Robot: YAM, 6 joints.
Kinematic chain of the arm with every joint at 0, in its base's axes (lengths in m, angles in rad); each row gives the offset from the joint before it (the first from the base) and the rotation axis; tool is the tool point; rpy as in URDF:
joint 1: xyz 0 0 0.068 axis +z
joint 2: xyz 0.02 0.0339 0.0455 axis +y
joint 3: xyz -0.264 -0.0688 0 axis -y
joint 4: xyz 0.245 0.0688 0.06 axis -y
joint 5: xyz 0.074 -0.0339 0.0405 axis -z
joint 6: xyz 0.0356 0 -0.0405 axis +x
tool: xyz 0 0 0 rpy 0 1.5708 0
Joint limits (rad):
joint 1: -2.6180..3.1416
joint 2: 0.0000..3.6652
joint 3: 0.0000..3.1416
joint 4: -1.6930..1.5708
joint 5: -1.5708..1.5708
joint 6: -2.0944..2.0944
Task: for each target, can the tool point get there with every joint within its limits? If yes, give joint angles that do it. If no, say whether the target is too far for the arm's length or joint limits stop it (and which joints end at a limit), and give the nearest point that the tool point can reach.
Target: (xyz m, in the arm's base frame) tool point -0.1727 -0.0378 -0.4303
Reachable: no: joint limits stop it (at a limit: joint 1, joint 2) | nearest point -0.1835 -0.0135 -0.3717 | short by 0.064 m
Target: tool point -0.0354 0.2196 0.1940
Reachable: yes | joints 1.5777 1.3450 0.7158 -0.6364 -1.2552 -0.6431
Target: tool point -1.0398 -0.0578 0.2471
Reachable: no: too far | nearest point -0.6402 -0.0047 0.1948 | short by 0.406 m
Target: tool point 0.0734 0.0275 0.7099
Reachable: yes | joints 0.0133 1.4060 2.4805 0.1506 -0.8404 -0.3619
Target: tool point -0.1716 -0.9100 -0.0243
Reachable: no: too far | nearest point -0.1184 -0.6277 0.0194 | short by 0.291 m
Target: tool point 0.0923 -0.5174 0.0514
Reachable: yes | joints -1.3406 2.5755 1.7264 0.1794 0.9124 0.0758
